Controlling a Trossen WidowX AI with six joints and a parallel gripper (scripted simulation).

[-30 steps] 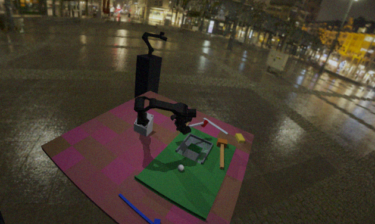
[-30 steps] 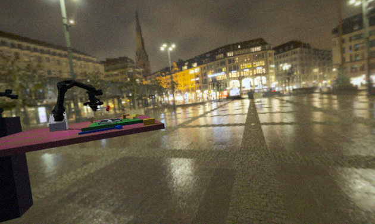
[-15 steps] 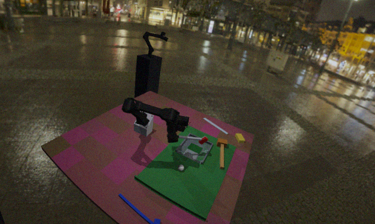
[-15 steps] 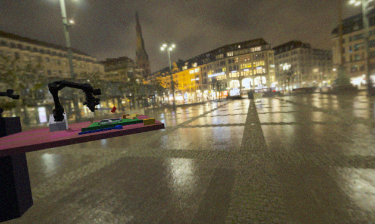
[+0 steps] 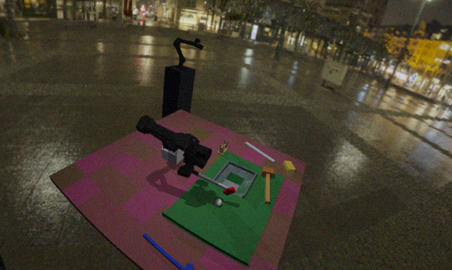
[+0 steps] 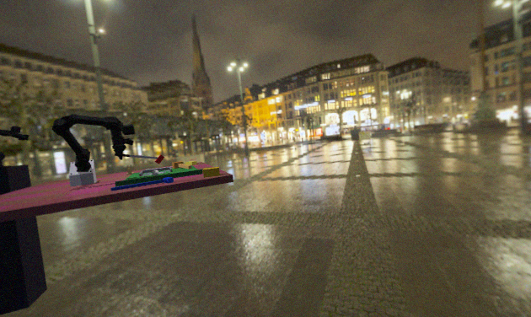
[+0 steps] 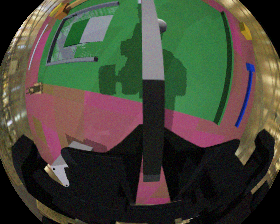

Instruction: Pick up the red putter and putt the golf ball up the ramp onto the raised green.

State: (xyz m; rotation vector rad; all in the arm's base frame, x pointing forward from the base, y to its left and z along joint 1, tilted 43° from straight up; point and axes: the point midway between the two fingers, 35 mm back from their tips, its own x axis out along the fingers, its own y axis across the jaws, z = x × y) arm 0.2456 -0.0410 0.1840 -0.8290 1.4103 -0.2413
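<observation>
Right now my gripper tip is 11 cm short of the red putter and 4 cm to the right of it. Round my gripper tip: white golf ball (18 cm ahead, 12 cm below, 3 cm to the left); green mat (22 cm ahead, 16 cm to the left, 14 cm below); blue stick (36 cm to the right, 18 cm ahead, 13 cm below).
</observation>
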